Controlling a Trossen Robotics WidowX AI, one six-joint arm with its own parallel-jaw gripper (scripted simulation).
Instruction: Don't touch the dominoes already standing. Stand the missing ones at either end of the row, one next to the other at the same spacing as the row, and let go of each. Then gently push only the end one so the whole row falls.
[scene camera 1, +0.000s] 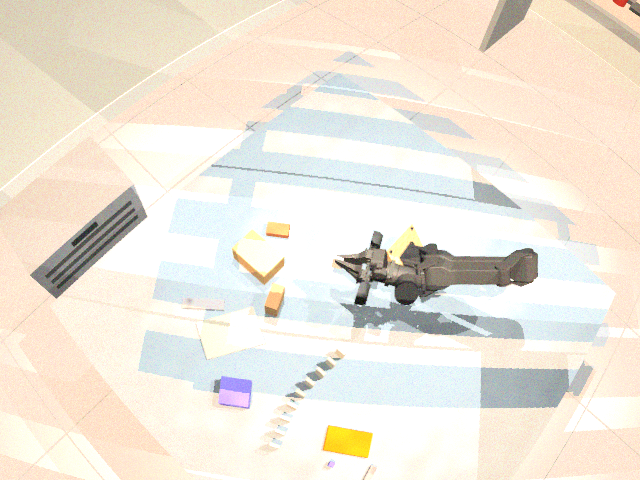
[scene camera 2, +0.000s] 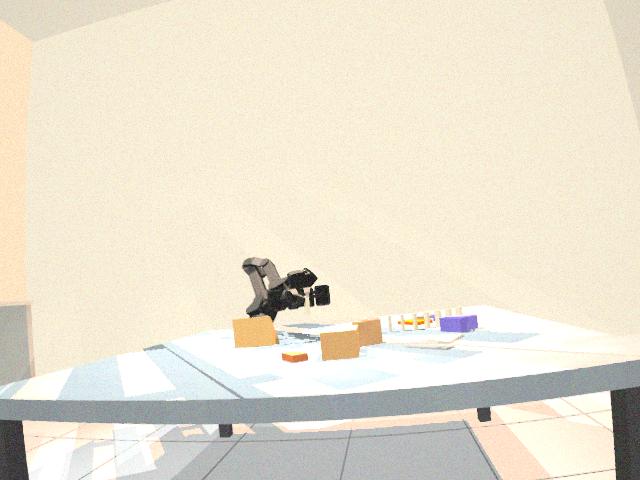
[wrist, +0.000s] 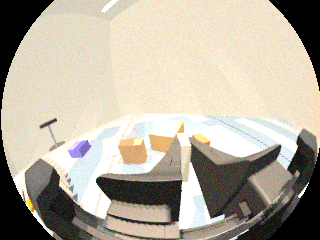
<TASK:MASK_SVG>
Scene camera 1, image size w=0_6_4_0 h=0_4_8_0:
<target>gripper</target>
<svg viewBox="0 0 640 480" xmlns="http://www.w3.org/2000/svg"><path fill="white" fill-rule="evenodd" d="M375 230L369 249L366 248L365 251L357 254L337 255L344 258L344 261L335 260L335 263L357 281L356 284L360 284L354 302L357 305L365 304L370 289L368 283L377 281L385 283L384 286L387 287L389 285L393 286L399 269L399 264L396 264L396 261L387 261L386 249L380 249L383 235Z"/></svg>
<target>tan box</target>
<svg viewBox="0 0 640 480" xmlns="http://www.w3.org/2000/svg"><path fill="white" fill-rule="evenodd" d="M252 229L232 248L233 257L243 268L265 285L284 266L284 256Z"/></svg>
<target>sheet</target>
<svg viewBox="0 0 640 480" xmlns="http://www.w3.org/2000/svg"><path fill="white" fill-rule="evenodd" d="M253 306L196 322L207 360L265 344Z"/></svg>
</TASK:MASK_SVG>
